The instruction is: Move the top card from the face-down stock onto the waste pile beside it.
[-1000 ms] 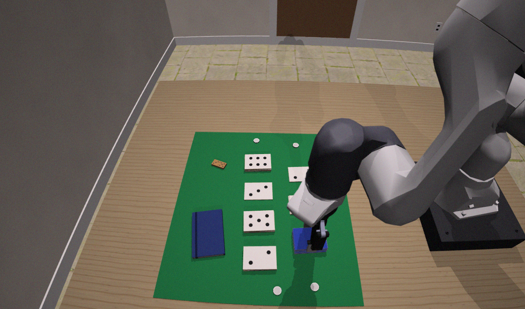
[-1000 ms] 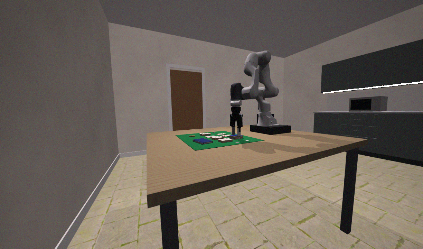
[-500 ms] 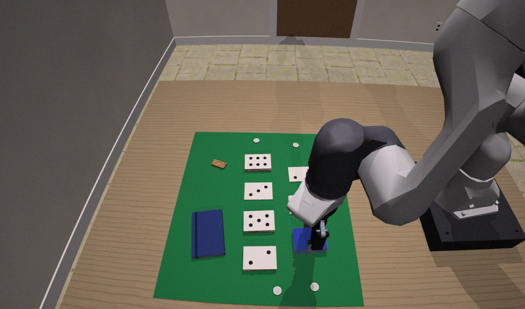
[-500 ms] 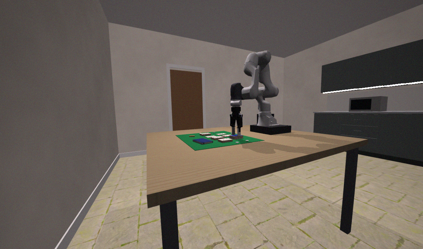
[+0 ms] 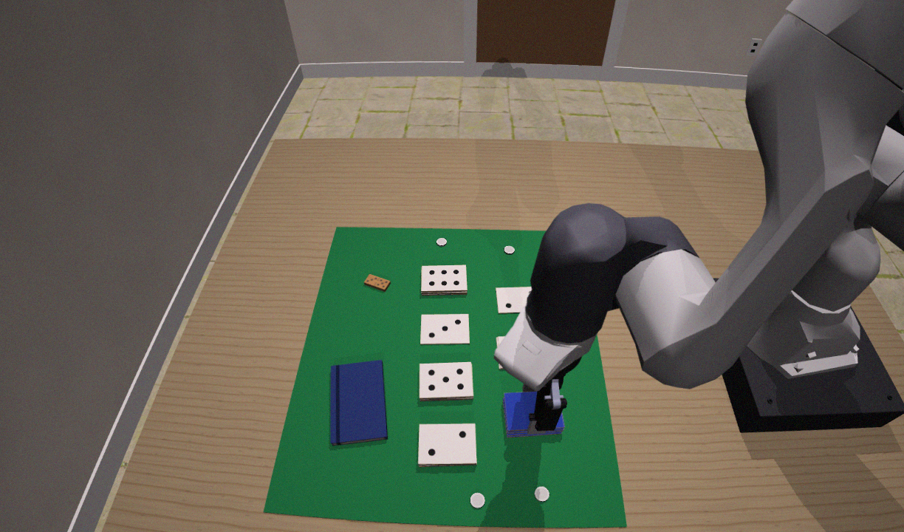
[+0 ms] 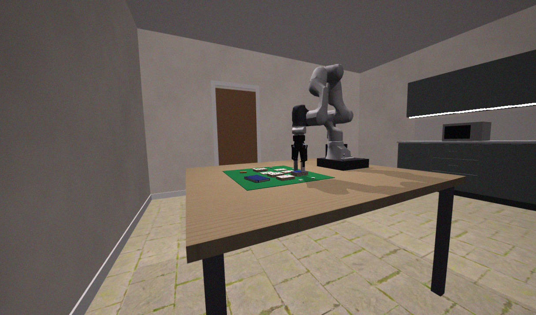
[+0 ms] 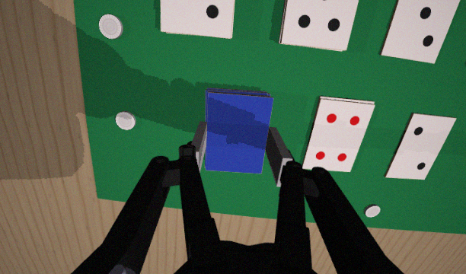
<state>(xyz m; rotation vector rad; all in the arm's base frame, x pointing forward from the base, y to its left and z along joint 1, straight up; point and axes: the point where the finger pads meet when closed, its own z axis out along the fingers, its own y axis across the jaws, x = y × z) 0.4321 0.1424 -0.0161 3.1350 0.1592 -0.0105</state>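
The green mat is 140 mm ahead of my hand, 120 mm to the right of it and 60 mm below it. The rest, counted from my hand: dark blue book: 290 mm ahead, 50 mm below.
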